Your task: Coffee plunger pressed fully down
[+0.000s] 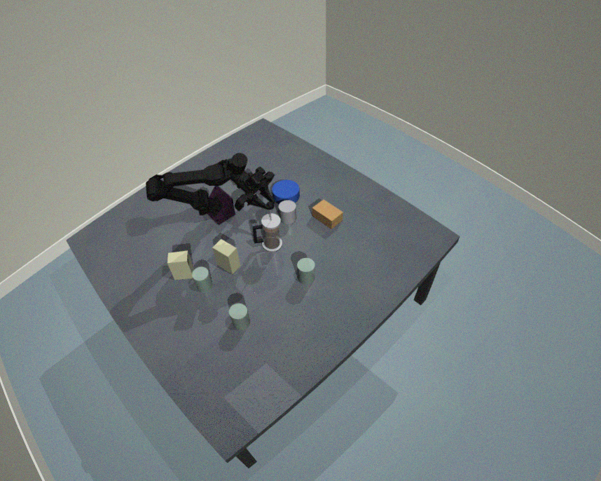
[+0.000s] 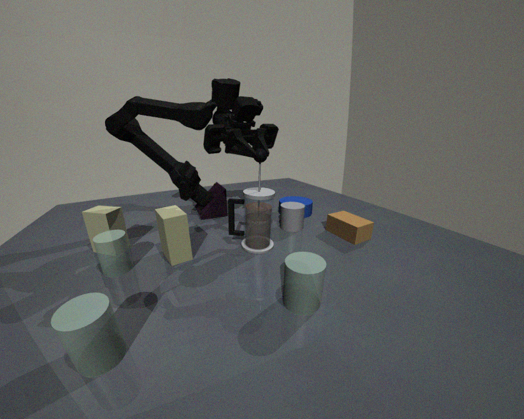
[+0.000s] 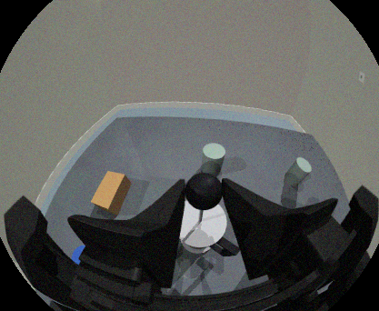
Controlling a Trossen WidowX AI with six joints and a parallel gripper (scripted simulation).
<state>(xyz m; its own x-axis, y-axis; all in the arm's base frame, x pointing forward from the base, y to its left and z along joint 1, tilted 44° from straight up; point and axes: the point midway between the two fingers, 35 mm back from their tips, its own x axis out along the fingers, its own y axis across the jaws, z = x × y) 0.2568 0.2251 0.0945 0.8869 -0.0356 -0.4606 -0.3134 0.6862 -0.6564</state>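
Now: the glass coffee press 11 cm below my gripper tip, 2 cm to the right of it and 2 cm behind it. Round my gripper tip: grey cylinder 19 cm below, 13 cm to the left, 10 cm behind; then orange box 26 cm to the left, 20 cm below.
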